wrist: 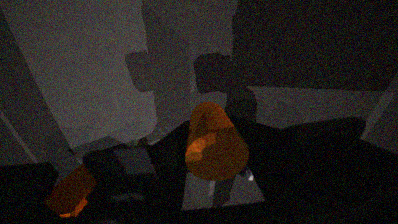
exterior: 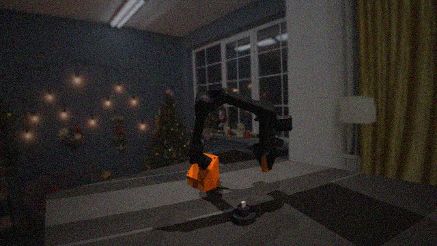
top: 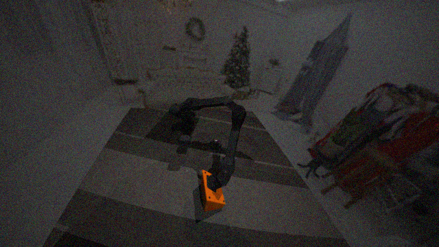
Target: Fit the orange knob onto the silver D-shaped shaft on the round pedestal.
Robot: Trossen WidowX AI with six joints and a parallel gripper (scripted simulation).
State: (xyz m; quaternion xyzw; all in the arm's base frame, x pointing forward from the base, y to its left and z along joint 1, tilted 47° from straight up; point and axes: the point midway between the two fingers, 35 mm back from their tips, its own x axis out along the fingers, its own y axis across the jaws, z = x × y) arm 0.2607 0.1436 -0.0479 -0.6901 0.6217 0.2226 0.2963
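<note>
Now: the orange knob 30 mm above my gripper tip. From my gripper tip the other things lie so: round pedestal (200 mm to the right, 90 mm below, 70 mm ahead).
</note>
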